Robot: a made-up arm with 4 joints.
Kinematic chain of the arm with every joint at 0, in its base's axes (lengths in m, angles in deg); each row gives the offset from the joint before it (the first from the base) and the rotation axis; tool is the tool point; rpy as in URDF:
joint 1: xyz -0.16 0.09 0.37 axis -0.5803 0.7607 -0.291
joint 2: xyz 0.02 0.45 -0.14 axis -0.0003 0.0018 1
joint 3: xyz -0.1 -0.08 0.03 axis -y
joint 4: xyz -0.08 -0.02 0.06 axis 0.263 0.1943 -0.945
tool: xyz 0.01 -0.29 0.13 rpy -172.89 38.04 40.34
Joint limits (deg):
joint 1: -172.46..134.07
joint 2: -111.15..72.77
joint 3: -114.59..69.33
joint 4: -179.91..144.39
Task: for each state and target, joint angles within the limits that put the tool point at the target. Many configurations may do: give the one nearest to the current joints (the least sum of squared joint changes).
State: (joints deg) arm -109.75 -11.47 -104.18 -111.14
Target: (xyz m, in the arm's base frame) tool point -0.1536 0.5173 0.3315
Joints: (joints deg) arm -83.45 -54.09 -114.59 -66.61
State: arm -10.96 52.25 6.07 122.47
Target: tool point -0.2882 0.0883 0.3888
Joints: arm 5.80 72.77 12.05 132.81
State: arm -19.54 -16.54 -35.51 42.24
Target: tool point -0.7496 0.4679 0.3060
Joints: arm -48.30 -44.33 -6.60 61.09
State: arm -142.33 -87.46 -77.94 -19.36
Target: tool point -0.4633 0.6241 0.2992
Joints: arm -118.81 -110.90 -114.59 -43.83
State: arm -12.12 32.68 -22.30 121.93
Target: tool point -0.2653 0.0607 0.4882
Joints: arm -24.22 60.53 -16.61 97.98
